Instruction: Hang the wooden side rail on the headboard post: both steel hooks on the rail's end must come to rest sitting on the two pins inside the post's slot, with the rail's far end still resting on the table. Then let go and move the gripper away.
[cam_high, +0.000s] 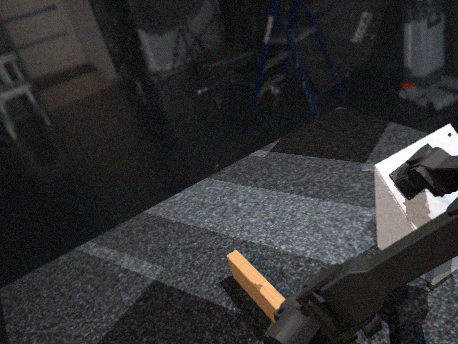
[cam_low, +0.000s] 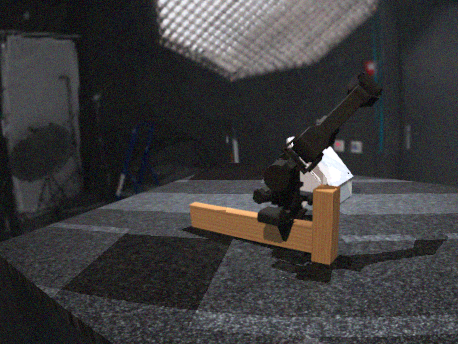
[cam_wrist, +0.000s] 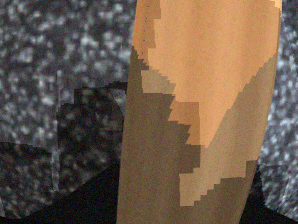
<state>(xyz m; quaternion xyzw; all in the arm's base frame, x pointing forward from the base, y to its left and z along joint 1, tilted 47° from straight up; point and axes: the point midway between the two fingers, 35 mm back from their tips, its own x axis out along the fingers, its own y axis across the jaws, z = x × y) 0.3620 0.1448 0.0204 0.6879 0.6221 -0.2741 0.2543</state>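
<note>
My gripper tip is now 100 mm to the right of the wooden headboard post and 50 mm below it.
</note>
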